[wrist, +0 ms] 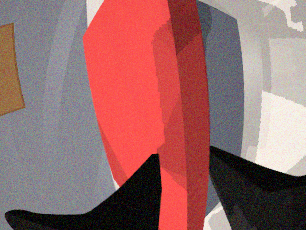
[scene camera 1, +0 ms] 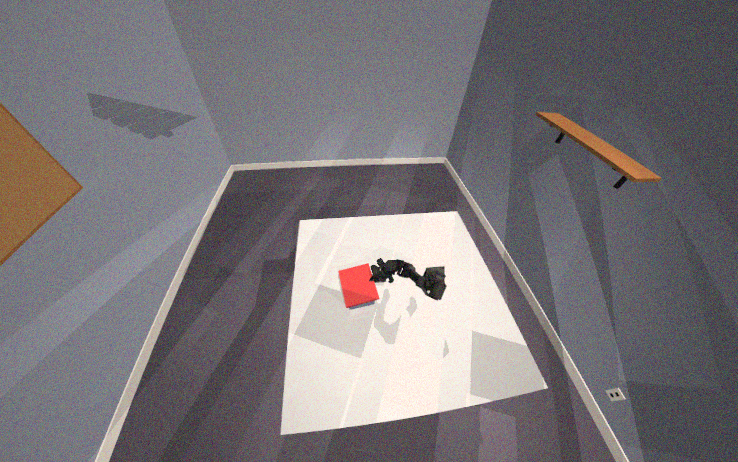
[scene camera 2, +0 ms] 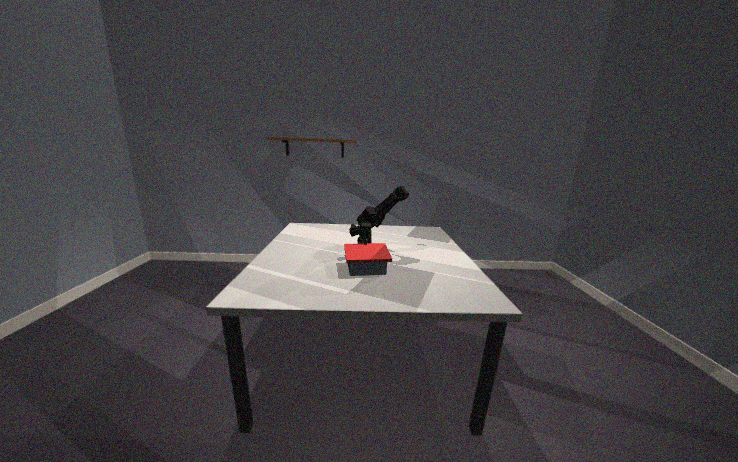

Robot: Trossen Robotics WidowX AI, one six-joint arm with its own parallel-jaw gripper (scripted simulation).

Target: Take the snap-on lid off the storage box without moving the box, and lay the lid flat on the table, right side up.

A red lid shows in the wrist view (147, 73), in scene camera 1 and in scene camera 2. The same spot on the red lid: (scene camera 1: 357, 289) is (scene camera 2: 373, 251).
